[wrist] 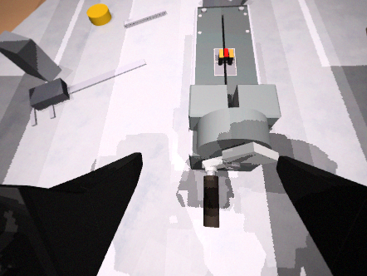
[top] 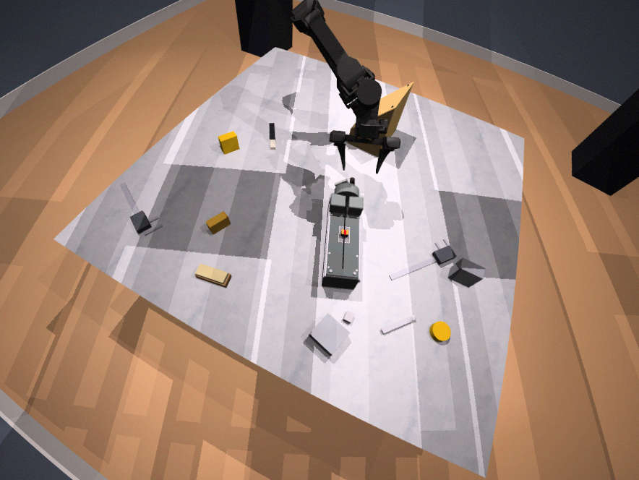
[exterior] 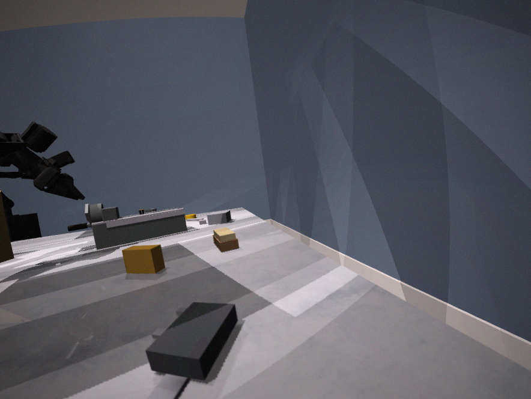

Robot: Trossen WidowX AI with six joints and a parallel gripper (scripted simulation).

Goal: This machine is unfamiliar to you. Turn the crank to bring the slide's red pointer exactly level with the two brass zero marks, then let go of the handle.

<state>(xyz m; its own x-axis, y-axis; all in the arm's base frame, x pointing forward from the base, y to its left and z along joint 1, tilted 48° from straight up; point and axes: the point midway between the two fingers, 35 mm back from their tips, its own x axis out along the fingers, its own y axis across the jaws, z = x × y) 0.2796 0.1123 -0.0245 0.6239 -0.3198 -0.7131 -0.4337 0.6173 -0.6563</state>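
The dark brown crank handle is 20 mm behind my gripper tip, 20 mm to the right of it and 80 mm below it. Also, from my gripper tip: tan block (420 mm ahead, 200 mm to the right, 130 mm below); then yellow disc (240 mm ahead, 390 mm to the left, 140 mm below); then red pointer (160 mm ahead, 40 mm to the left, 70 mm below).
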